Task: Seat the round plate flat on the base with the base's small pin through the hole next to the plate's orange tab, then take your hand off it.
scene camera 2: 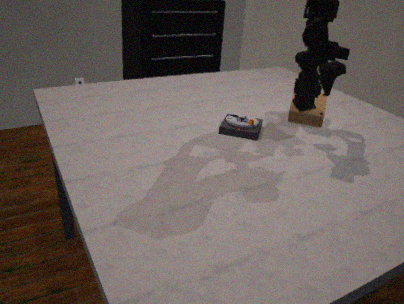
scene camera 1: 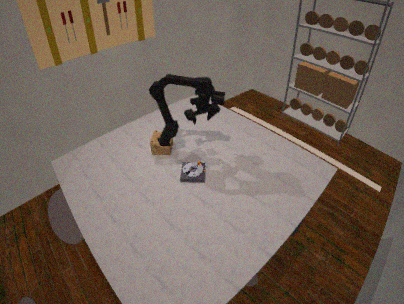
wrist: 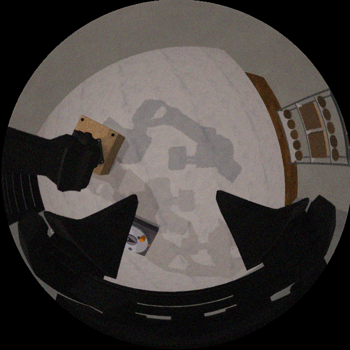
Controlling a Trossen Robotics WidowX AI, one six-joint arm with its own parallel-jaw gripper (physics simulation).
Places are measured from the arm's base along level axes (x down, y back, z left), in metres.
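Pixels of known places: gripper, between the fingertips: [scene camera 2: 320, 91] [scene camera 1: 201, 122]; arm's base, origin of its link: [scene camera 2: 303, 104] [scene camera 1: 163, 142].
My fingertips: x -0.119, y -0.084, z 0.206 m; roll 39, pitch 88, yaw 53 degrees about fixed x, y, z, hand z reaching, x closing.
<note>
Ahead of a thing's pixels: the offset from my fingertips to its top centre. Level surfaces: height alone.
The round whitish plate {dx +0.127, dy -0.174, dz -0.143 m} [scene camera 1: 190, 172] [scene camera 2: 234, 121] [wrist: 141, 246] lies on top of the dark square base {dx +0.142, dy -0.174, dz -0.142 m} [scene camera 1: 192, 180] [scene camera 2: 238, 133] [wrist: 152, 230], which stands on the table. The plate's orange tab {dx +0.127, dy -0.160, dz -0.099 m} [scene camera 1: 200, 163] [scene camera 2: 251, 122] [wrist: 142, 239] sticks up near its edge. In scene camera 2 the plate looks slightly tipped on the base, but the view is too coarse to be sure. Whether the small pin is through the hole beside the tab cannot be told. My gripper [scene camera 1: 201, 119] [wrist: 176, 197] is open and empty, high above the table and well apart from the plate. In the wrist view my left finger partly covers plate and base.
The arm stands on a wooden block [scene camera 1: 161, 146] [scene camera 2: 306, 118] [wrist: 114, 148], close to the base. The arm's shadows fall across the pale table {dx +0.180 m} [scene camera 1: 150, 225] [scene camera 2: 125, 110] [wrist: 195, 75]. A shelf rack [scene camera 1: 286, 95] stands beyond the table, and a dark cabinet [scene camera 2: 137, 40] stands behind it in scene camera 2.
</note>
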